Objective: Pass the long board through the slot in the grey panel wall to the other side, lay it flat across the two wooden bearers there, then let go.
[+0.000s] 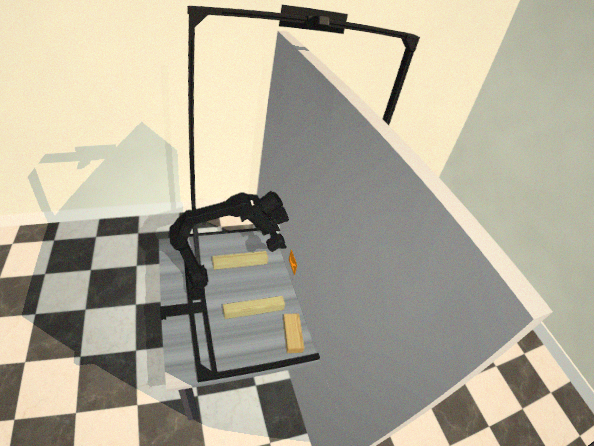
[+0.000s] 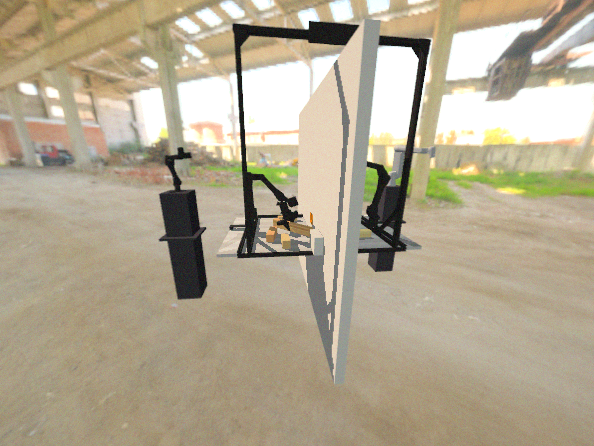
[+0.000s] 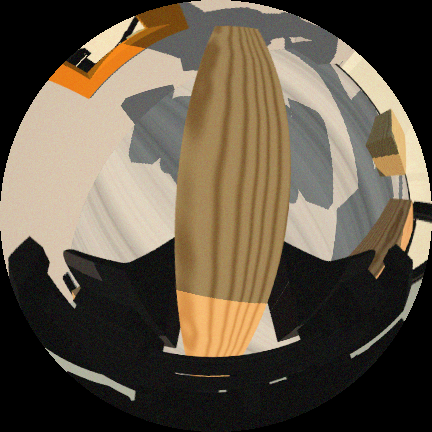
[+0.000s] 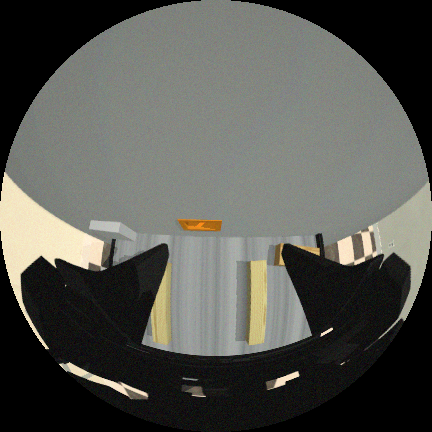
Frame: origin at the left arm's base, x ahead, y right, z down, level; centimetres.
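Seen in the pictures: left gripper, between the fingertips: point(image 2: 291, 229) point(image 3: 224, 232); right gripper, between the fingertips: point(image 4: 227, 250); right arm's base, origin of its link: point(image 1: 196, 293) point(image 2: 372, 225).
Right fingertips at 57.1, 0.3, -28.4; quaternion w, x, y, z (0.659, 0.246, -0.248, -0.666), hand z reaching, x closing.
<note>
A point is followed by its place in that frame, as x, y, z.
The long board point(image 2: 301, 229) @[35.7, 9.0, -1.8] point(image 3: 232, 165) lies low on one side of the grey panel wall point(image 1: 375, 250) @[48.2, -39.1, -63.3] point(image 2: 325, 125) @[43.2, 34.2, -64.9] point(image 3: 40, 160) point(image 4: 215, 125) @[48.3, 1.4, -32.6]. My left gripper point(image 2: 285, 223) @[29.5, -0.1, 1.3] point(image 3: 224, 232) @[29.5, -0.1, 1.3] is shut on the board, one finger against each long side; its fingertips are partly hidden by the board. The slot has an orange rim point(image 1: 292, 256) @[47.5, 7.8, -8.2] point(image 2: 311, 218) @[43.9, 1.0, -7.3] point(image 3: 90, 87) point(image 4: 200, 221) @[48.5, 4.1, -11.3]. Across the wall, two pale wooden bearers point(image 1: 240, 260) @[69.8, 13.8, -2.3] point(image 1: 254, 307) @[68.8, -12.1, -2.5] point(image 4: 163, 310) @[70.6, 14.0, -2.5] point(image 4: 257, 302) @[67.5, -10.4, -2.5] lie side by side. My right gripper point(image 1: 276, 243) @[57.2, 0.3, -28.4] point(image 4: 227, 250) @[57.2, 0.3, -28.4] is open and empty above the table, near the wall and slot.
A wooden block point(image 1: 293, 333) @[56.1, -26.5, -1.9] point(image 4: 300, 250) lies beside the nearer bearer, close to the wall. On the board's side, loose blocks point(image 2: 271, 234) @[15.1, 20.6, -3.1] point(image 2: 285, 241) @[23.2, 31.8, -2.6] point(image 3: 387, 142) point(image 3: 392, 225) @[17.4, 14.9, -1.2] lie about. A black frame point(image 1: 191, 115) @[88.7, 34.2, -63.7] point(image 2: 240, 100) @[2.9, 37.9, -73.8] rises over the table.
</note>
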